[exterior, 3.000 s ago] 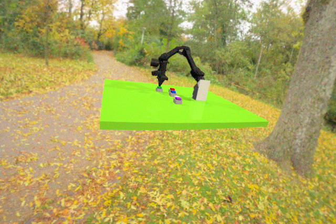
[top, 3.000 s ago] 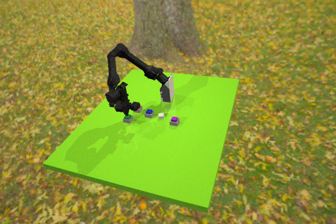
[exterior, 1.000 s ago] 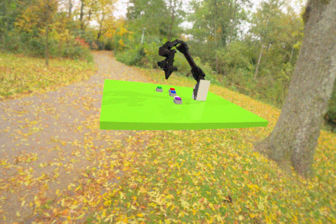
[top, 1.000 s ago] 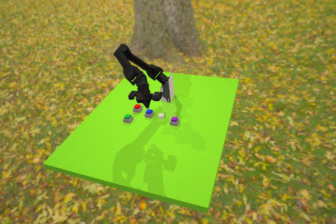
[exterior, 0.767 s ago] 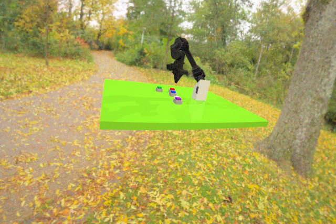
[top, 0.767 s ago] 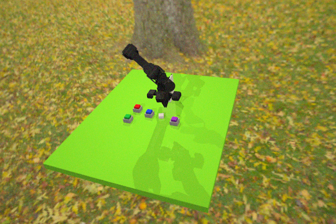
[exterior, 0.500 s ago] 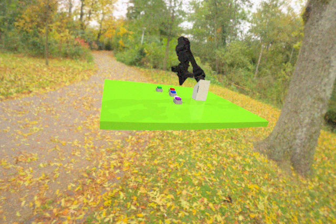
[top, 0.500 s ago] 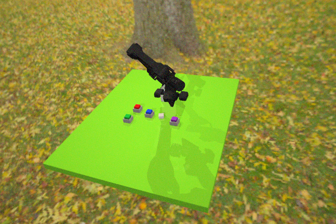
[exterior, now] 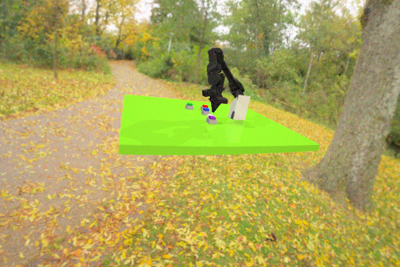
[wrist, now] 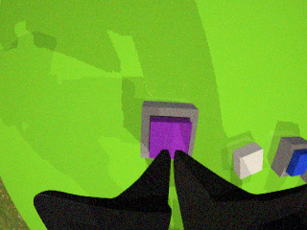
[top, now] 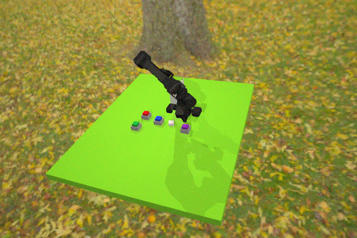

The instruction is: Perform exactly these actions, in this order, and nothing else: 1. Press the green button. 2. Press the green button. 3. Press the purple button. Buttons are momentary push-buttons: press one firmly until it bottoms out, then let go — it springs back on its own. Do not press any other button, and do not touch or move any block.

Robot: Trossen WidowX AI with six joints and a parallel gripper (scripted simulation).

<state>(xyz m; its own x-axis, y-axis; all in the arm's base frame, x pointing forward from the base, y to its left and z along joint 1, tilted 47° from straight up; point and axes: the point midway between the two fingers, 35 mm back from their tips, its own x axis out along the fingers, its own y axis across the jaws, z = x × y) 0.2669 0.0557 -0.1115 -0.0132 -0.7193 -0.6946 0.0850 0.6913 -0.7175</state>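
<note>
Right now my gripper tip is 3 cm above the purple button. Round my gripper tip: red button 9 cm behind, 28 cm to the right, 3 cm below; then blue button 5 cm behind, 18 cm to the right, 3 cm below; then small white block 5 cm behind, 10 cm to the right, 6 cm below.
</note>
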